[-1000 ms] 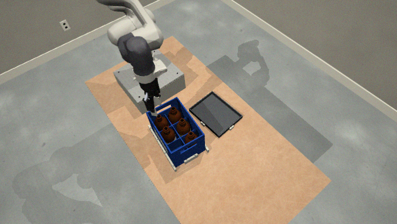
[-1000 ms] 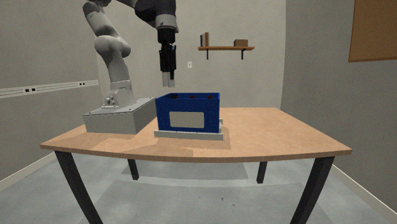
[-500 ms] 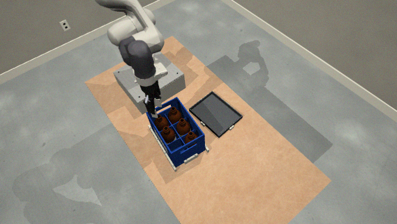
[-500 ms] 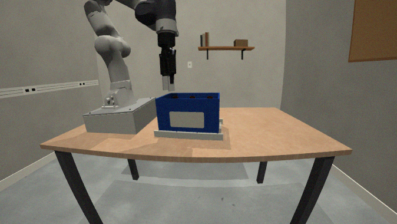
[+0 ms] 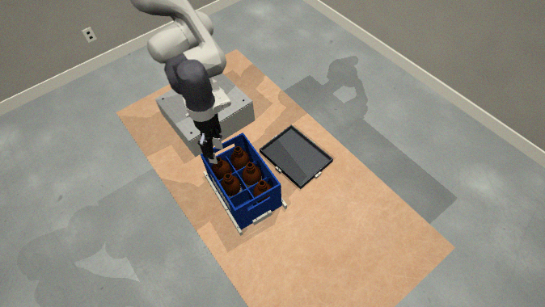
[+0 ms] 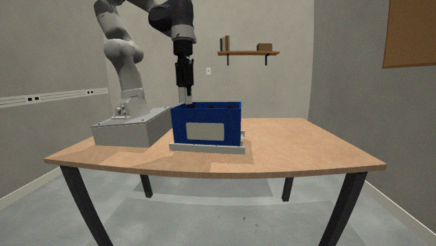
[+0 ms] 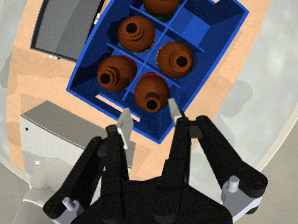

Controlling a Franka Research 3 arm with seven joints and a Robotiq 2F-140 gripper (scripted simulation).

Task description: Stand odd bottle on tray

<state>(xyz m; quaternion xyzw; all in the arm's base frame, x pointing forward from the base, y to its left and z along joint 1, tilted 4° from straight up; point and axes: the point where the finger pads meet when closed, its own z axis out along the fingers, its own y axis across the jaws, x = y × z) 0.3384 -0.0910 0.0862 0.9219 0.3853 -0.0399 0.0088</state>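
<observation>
The bottle lies 13 cm below my hand. Also, from my hand: blue crate (9 cm ahead, 5 cm to the left, 14 cm below); then dark grey tray (6 cm ahead, 31 cm to the left, 21 cm below).
</observation>
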